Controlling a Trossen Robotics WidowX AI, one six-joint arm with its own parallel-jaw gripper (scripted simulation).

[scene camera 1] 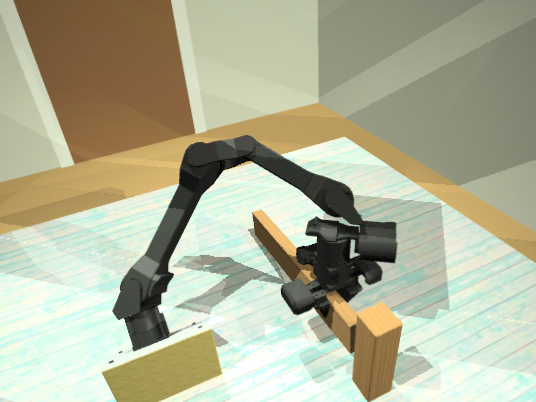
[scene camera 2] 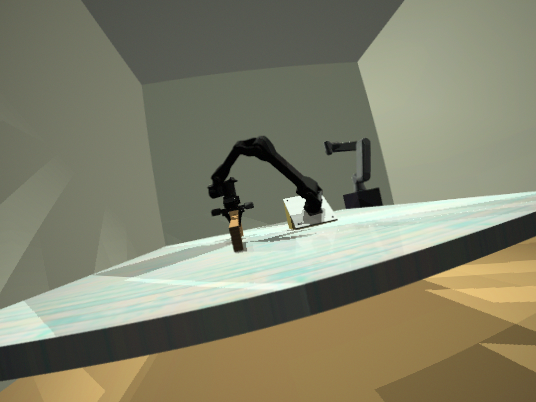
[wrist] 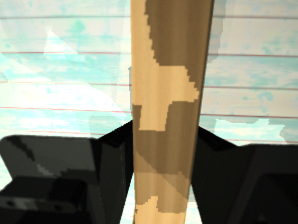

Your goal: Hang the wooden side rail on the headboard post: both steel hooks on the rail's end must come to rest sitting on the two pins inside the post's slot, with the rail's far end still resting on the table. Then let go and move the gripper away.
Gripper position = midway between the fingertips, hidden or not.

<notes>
In view: the gripper (scene camera 1: pixel 331 312) and a wooden side rail (scene camera 1: pixel 278 245).
The wooden side rail also shows in the wrist view (wrist: pixel 169 53). The gripper also shows in the wrist view (wrist: pixel 160 122).
</notes>
